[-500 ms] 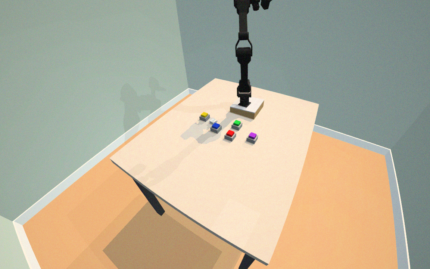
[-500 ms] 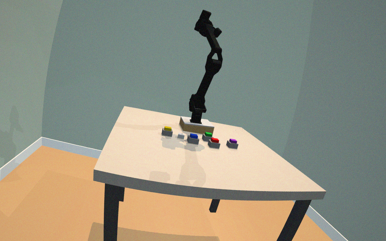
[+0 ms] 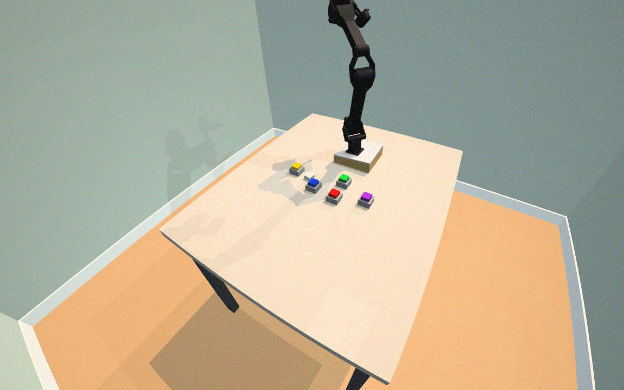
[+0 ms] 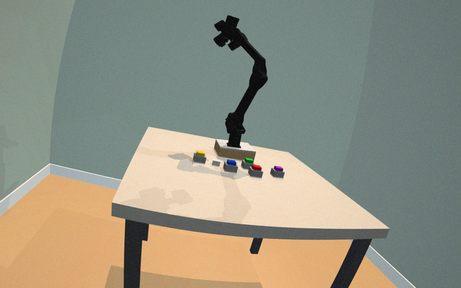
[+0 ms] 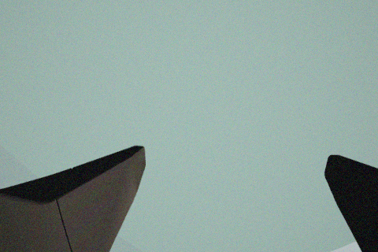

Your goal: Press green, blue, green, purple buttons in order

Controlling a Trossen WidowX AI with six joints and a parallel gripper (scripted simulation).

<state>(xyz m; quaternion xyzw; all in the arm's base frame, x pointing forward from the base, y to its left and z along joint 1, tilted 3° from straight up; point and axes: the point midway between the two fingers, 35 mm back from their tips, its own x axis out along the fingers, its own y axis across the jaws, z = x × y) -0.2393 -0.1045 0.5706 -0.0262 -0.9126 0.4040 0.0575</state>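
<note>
Now: the green button 44 cm ahead of my gripper tip, 19 cm to the left of it and 59 cm below it. Round my gripper tip: blue button: 53 cm ahead, 10 cm to the left, 59 cm below; small white block: 49 cm ahead, 4 cm to the left, 61 cm below; yellow button: 48 cm ahead, 3 cm to the right, 59 cm below.
</note>
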